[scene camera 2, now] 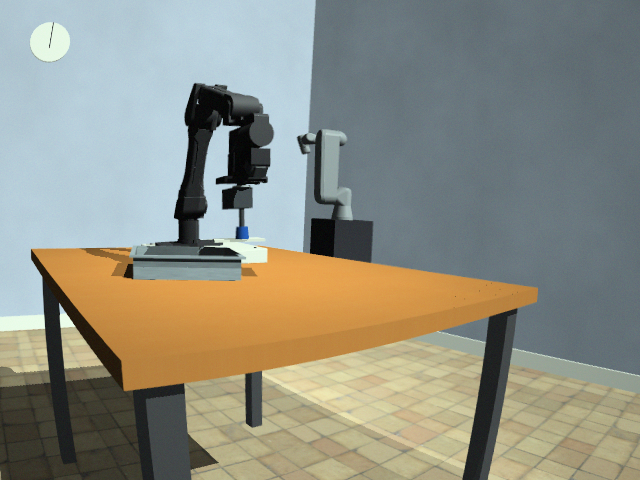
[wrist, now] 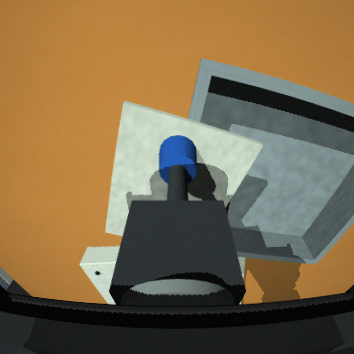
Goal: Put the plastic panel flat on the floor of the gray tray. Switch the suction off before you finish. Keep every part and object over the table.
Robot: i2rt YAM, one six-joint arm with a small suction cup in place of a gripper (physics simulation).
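Pixels of known places: hand, its tool point: [scene camera 2: 242, 243] [wrist: 177, 146]; arm's base, origin of its link: [scene camera 2: 189, 245].
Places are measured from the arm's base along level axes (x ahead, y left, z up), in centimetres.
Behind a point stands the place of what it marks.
Observation:
The pale, square plastic panel [scene camera 2: 255, 239] {x 41.7, y 3.5, z 5.0 cm} [wrist: 140, 130] {x 40.2, y 4.5, z 5.0 cm} hangs flat under my blue suction cup [scene camera 2: 241, 233] [wrist: 178, 159], which is shut on it near its middle. In the scene view the panel is roughly level and higher than the tray's rim. The gray tray [scene camera 2: 187, 269] {x 42.1, y -11.8, z -1.2 cm} [wrist: 202, 85] {x 43.0, y -0.1, z 1.6 cm} stands open on the table. In the wrist view the panel's right side overlaps the tray's left edge, and much of the tray's floor shows to its right. The near part of the panel is hidden behind the dark cup mount.
A white block [scene camera 2: 255, 254] {x 15.4, y 15.0, z -1.1 cm} [wrist: 100, 256] {x 15.4, y 15.2, z -1.1 cm} with a small dark hole stands behind the tray in the scene view, partly below the panel. The arm's base [scene camera 2: 188, 232] {x 3.1, y -1.1, z 4.0 cm} is behind the tray. The orange table [scene camera 2: 310, 310] {x 73.8, y -0.9, z -3.4 cm} has its front edge nearest the scene camera.

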